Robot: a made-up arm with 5 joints. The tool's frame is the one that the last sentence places.
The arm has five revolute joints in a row. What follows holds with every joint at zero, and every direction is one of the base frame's. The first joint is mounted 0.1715 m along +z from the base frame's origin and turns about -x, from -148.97 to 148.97 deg. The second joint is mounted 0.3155 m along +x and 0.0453 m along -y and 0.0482 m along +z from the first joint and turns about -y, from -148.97 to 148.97 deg. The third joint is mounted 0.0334 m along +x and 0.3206 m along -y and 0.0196 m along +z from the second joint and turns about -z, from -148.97 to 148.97 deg. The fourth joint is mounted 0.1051 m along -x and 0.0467 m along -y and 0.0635 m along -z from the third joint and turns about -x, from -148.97 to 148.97 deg. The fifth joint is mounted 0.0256 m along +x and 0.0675 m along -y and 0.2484 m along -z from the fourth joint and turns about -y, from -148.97 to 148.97 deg. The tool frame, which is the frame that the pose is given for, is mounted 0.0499 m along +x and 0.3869 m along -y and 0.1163 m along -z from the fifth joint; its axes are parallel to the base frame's.
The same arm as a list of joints. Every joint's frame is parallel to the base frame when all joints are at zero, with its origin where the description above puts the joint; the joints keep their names.
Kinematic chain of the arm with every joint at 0, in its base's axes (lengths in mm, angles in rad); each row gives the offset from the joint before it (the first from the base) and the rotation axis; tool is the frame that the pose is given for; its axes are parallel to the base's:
joint 1: xyz 0 0 171.5 axis -x
joint 2: xyz 315.5 -45.3 48.2 axis -y
joint 3: xyz 33.4 -320.6 19.6 axis -z
joint 4: xyz -105.1 -46.7 -63.5 axis -x
joint 5: xyz 25.6 -67.5 -248.4 axis -y
tool: xyz 49.9 -386.9 -116.3
Joint limits (rad, base to tool): -2.6..2.6 -2.6..2.6 -2.6..2.6 -2.6..2.6 -2.6..2.6

